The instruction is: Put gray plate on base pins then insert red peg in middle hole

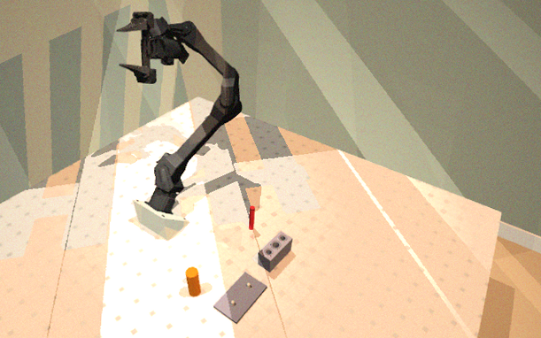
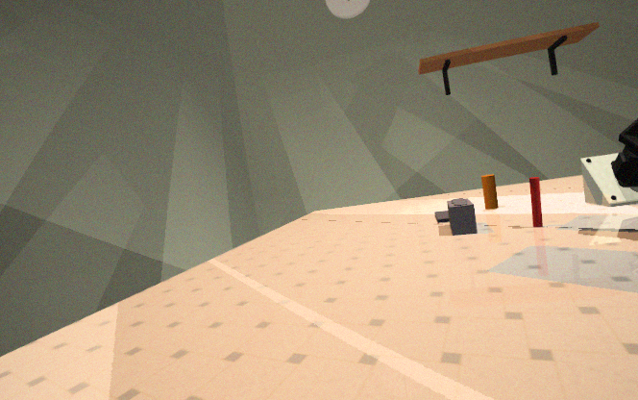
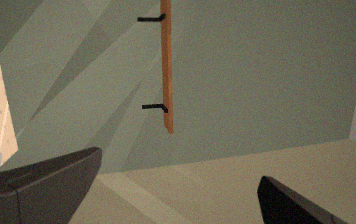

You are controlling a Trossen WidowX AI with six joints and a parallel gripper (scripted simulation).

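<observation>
The gray plate is 51 cm ahead of my gripper tip, 41 cm below it and 6 cm to the left of it. The rest, counted from my gripper tip: red peg (40 cm below, 39 cm ahead, 9 cm to the left); then orange cylinder (44 cm ahead, 41 cm below, 16 cm to the right); then base (53 cm ahead, 44 cm below, 9 cm to the right).
</observation>
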